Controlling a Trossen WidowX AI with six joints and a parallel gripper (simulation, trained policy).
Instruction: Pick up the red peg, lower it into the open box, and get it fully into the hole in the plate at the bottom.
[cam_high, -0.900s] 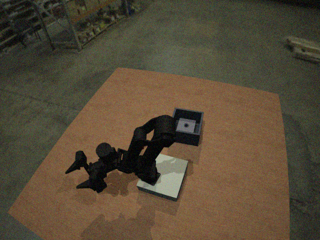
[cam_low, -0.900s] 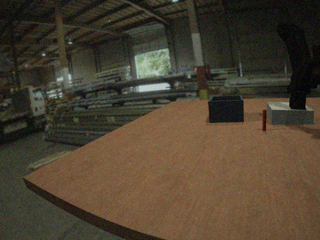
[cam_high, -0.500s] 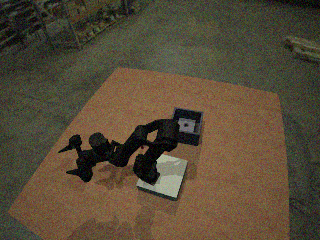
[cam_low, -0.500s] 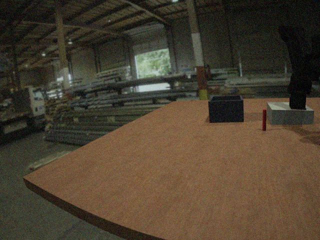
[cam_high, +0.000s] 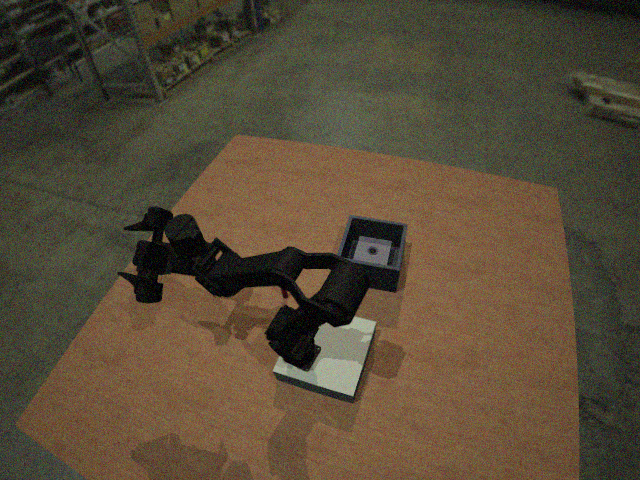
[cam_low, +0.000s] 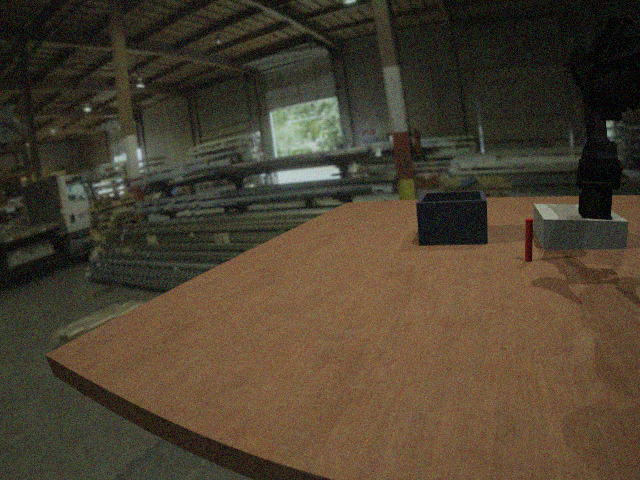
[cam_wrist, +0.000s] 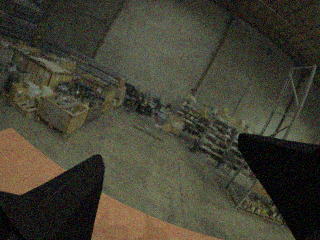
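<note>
My gripper tip is 210 mm short of the red peg, 230 mm to the left of it and 270 mm above it. Round my gripper tip: dark blue box: 410 mm ahead, 390 mm to the right, 280 mm below; then grey plate: 410 mm ahead, 390 mm to the right, 260 mm below.
</note>
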